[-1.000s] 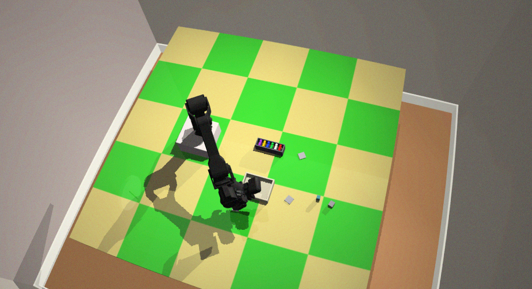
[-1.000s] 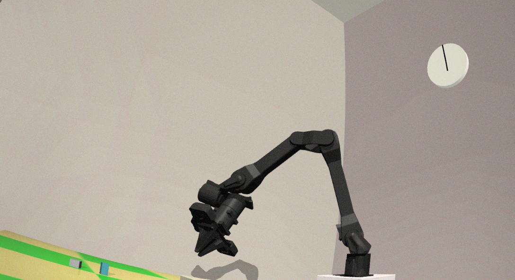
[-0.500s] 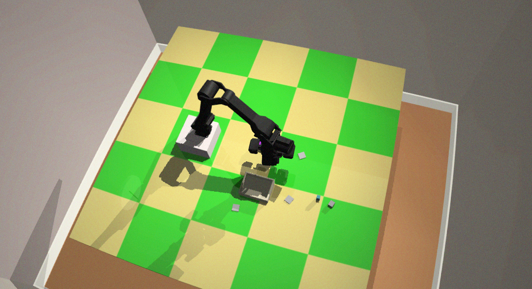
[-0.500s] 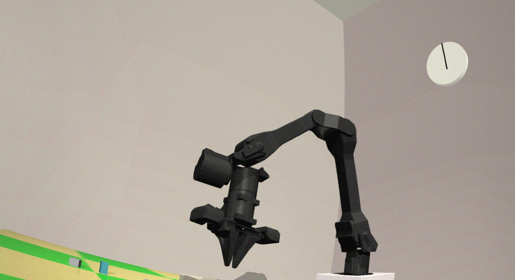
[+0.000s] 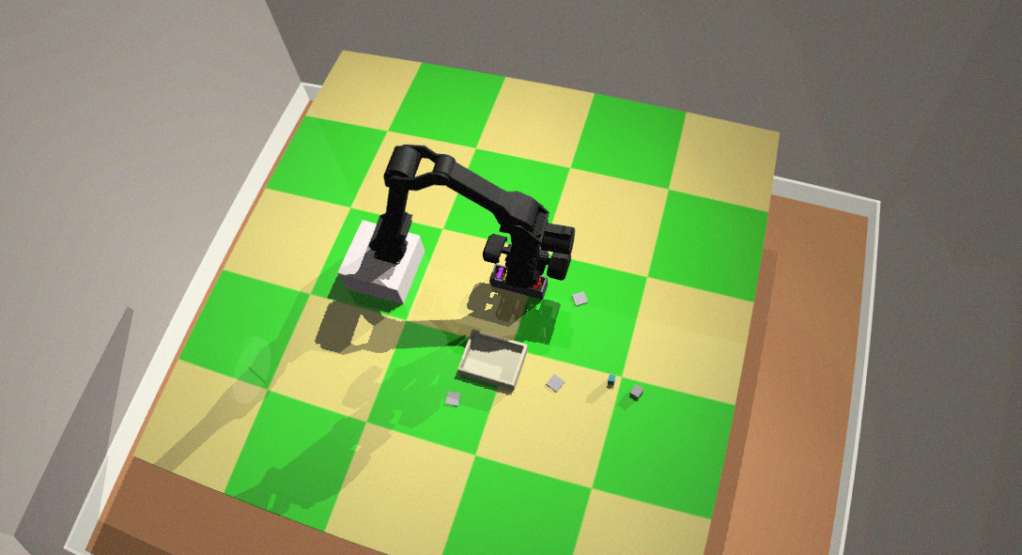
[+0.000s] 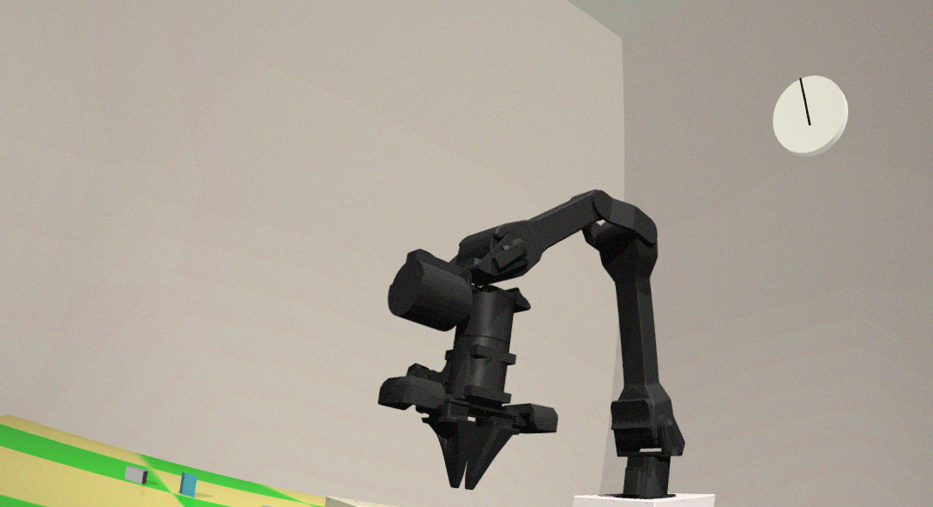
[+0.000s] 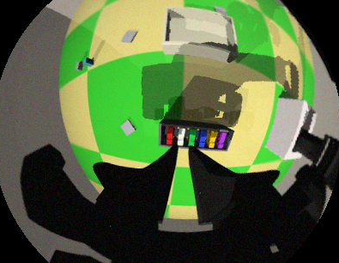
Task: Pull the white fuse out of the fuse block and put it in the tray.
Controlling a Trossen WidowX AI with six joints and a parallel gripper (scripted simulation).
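Now: gripper tip 50 mm above the white fuse. Round my gripper tip: teal block 240 mm ahead, 180 mm to the right, 60 mm below; cream tray 30 mm behind, 200 mm to the right, 70 mm below; grey cube 300 mm ahead, 190 mm to the right, 70 mm below.
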